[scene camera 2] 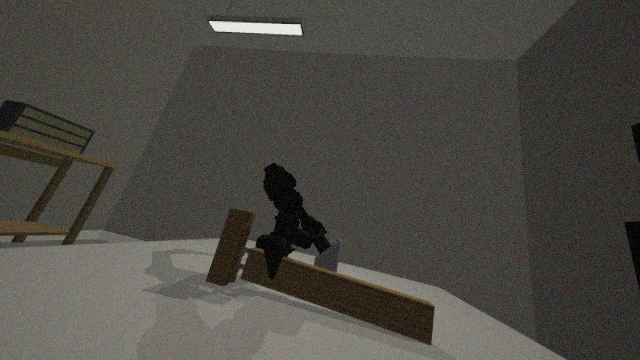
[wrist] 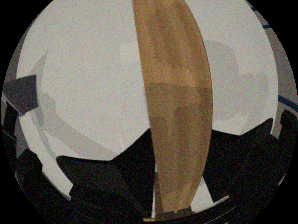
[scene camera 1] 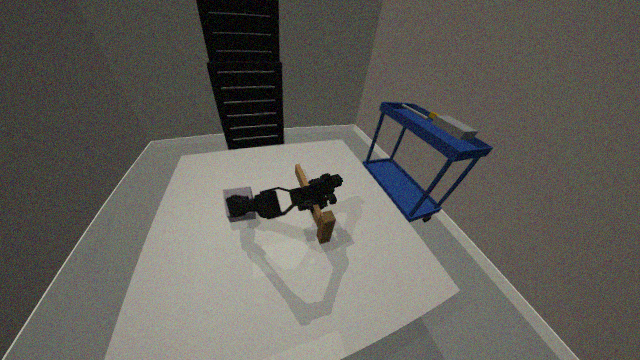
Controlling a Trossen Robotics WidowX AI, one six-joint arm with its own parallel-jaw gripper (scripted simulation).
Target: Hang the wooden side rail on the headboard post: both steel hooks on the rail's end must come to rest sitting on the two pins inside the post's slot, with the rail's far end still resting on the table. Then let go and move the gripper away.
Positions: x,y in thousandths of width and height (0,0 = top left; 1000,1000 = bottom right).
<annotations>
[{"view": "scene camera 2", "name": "my gripper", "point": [427,771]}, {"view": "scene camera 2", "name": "wooden side rail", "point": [613,862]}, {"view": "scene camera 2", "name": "headboard post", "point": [368,649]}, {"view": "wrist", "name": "my gripper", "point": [565,583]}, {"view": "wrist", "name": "wooden side rail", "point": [602,435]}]
</annotations>
